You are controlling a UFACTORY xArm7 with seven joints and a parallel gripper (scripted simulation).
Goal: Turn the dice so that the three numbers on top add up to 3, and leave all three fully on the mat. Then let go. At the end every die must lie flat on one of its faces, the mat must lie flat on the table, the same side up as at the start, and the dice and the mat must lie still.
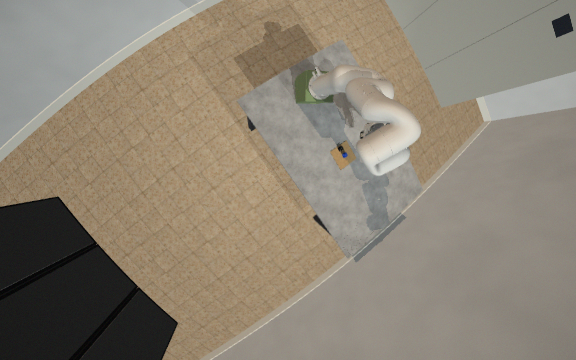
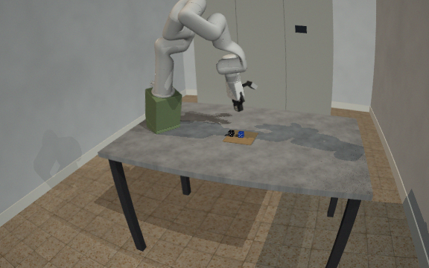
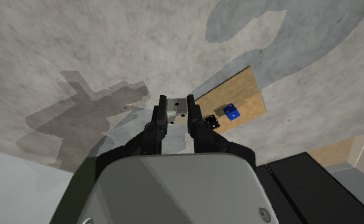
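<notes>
Now: the white die 10 mm below my hand. From my hand the other things lie so: tan mat 130 mm to the right, 110 mm below, 60 mm ahead; then blue die 130 mm to the right, 100 mm below, 60 mm ahead; then black die 130 mm to the right, 100 mm below, 10 mm ahead.
</notes>
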